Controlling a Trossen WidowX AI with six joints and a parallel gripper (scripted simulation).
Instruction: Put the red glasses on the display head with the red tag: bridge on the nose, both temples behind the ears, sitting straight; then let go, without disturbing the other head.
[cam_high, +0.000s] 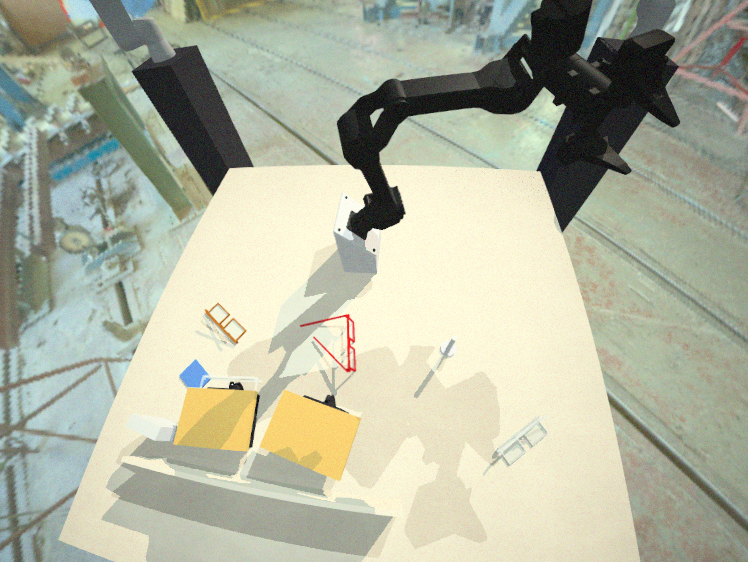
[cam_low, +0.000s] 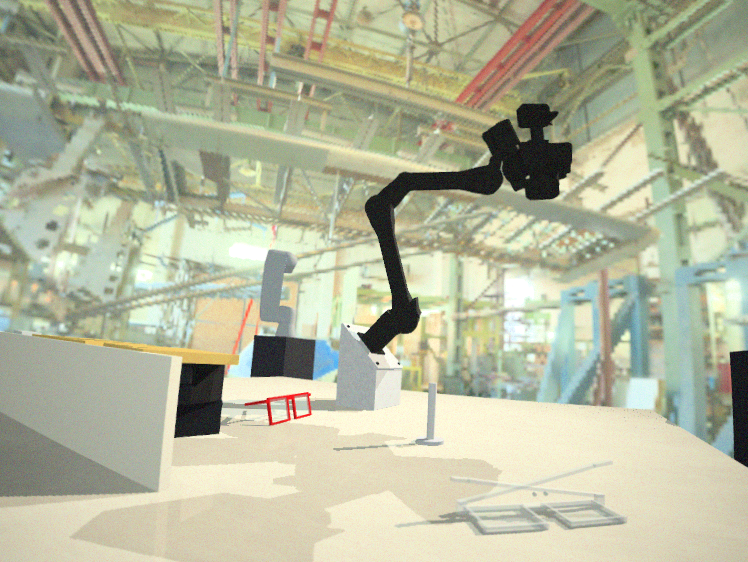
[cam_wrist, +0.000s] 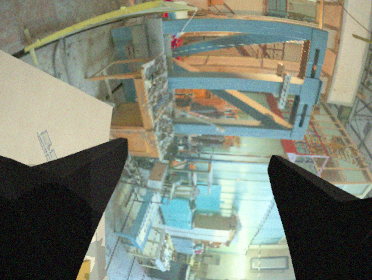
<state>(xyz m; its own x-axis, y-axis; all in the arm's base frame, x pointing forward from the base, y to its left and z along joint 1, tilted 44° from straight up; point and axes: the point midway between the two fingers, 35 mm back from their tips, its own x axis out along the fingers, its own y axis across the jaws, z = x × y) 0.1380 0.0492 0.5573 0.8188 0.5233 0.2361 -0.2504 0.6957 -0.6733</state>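
The post lies 11 cm ahead of my gripper tip, 18 cm to the right of it and 48 cm below it. The rest, counted from my gripper tip: white slab (48 cm ahead, 56 cm to the right, 45 cm below); then blue tag (28 cm ahead, 84 cm to the right, 51 cm below).
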